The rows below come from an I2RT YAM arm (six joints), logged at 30 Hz.
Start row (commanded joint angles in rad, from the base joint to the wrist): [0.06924 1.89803 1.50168 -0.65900 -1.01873 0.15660]
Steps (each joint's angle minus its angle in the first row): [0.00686 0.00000 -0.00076 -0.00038 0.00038 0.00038]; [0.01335 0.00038 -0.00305 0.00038 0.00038 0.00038]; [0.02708 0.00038 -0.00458 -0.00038 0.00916 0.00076]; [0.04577 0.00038 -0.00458 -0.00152 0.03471 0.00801]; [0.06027 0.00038 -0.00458 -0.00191 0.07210 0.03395]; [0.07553 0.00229 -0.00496 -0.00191 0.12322 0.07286]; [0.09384 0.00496 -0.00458 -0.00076 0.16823 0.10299]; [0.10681 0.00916 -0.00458 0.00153 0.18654 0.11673]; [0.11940 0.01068 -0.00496 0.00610 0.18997 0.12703]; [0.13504 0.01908 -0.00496 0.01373 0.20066 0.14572]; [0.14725 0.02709 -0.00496 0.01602 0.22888 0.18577]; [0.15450 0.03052 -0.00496 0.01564 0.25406 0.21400]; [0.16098 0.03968 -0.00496 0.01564 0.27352 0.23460]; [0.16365 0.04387 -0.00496 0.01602 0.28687 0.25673]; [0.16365 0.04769 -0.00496 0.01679 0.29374 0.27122]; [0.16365 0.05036 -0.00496 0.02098 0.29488 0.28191]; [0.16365 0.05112 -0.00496 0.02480 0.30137 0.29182]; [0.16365 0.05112 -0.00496 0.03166 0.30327 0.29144]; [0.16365 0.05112 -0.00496 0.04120 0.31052 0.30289]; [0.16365 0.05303 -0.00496 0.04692 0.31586 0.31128]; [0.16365 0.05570 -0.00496 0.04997 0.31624 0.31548]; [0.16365 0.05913 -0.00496 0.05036 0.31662 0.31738]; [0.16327 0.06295 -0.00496 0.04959 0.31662 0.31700]
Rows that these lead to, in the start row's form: [0.07610 1.89803 1.50092 -0.65938 -1.01835 0.15698]; [0.08259 1.89841 1.49863 -0.65862 -1.01835 0.15698]; [0.09632 1.89841 1.49710 -0.65938 -1.00957 0.15736]; [0.11501 1.89841 1.49710 -0.66052 -0.98402 0.16461]; [0.12951 1.89841 1.49710 -0.66091 -0.94663 0.19055]; [0.14477 1.90032 1.49672 -0.66091 -0.89551 0.22946]; [0.16308 1.90299 1.49710 -0.65976 -0.85050 0.25959]; [0.17605 1.90719 1.49710 -0.65747 -0.83219 0.27333]; [0.18864 1.90871 1.49672 -0.65290 -0.82876 0.28363]; [0.20428 1.91711 1.49672 -0.64527 -0.81807 0.30232]; [0.21649 1.92512 1.49672 -0.64298 -0.78985 0.34237]; [0.22374 1.92855 1.49672 -0.64336 -0.76467 0.37060]; [0.23022 1.93771 1.49672 -0.64336 -0.74521 0.39120]; [0.23289 1.94190 1.49672 -0.64298 -0.73186 0.41333]; [0.23289 1.94572 1.49672 -0.64221 -0.72499 0.42782]; [0.23289 1.94839 1.49672 -0.63802 -0.72385 0.43851]; [0.23289 1.94915 1.49672 -0.63420 -0.71736 0.44842]; [0.23289 1.94915 1.49672 -0.62734 -0.71546 0.44804]; [0.23289 1.94915 1.49672 -0.61780 -0.70821 0.45949]; [0.23289 1.95106 1.49672 -0.61208 -0.70287 0.46788]; [0.23289 1.95373 1.49672 -0.60903 -0.70249 0.47208]; [0.23289 1.95716 1.49672 -0.60864 -0.70211 0.47398]; [0.23251 1.96098 1.49672 -0.60941 -0.70211 0.47360]
